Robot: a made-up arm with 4 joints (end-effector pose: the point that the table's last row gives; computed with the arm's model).
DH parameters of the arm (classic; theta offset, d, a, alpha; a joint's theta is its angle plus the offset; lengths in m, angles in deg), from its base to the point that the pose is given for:
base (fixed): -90 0.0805 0 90
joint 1: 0 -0.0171 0.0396 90
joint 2: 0 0.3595 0.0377 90
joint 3: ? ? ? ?
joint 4: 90 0.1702 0.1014 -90
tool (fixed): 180 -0.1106 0 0
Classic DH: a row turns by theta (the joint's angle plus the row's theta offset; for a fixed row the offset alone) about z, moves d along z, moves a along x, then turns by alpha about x.
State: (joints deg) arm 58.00 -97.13 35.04 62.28
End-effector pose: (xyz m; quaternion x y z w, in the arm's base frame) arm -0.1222 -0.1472 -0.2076 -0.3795 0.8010 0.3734 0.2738
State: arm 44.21 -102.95 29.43 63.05
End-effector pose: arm -0.1487 -0.0951 -0.2328 -0.3958 0.7226 0.4920 0.2814
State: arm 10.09 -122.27 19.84 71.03
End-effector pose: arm -0.2080 0.0354 -0.2299 -0.4581 0.4635 0.7125 0.2601
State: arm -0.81 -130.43 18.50 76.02
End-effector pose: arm -0.2260 0.0660 -0.2106 -0.4970 0.3645 0.7501 0.2397
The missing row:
joint 3: 90 0.3667 0.0575 -90
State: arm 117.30 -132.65 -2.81 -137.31
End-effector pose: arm -0.4283 -0.4823 0.0459 0.3349 0.0937 0.5044 0.7903
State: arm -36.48 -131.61 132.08 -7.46
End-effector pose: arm -0.1558 0.2132 0.0984 0.4468 0.6716 0.5849 0.0847
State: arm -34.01 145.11 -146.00 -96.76
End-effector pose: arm -0.5323 0.0993 -0.2558 -0.1650 0.5083 0.1858 0.8245
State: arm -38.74 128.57 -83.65 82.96
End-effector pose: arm -0.1271 0.1437 -0.4778 -0.1634 -0.8571 0.4350 0.2225
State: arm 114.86 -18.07 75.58 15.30
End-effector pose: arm 0.2023 -0.2774 0.0263 -0.3271 0.2788 -0.0583 0.9010
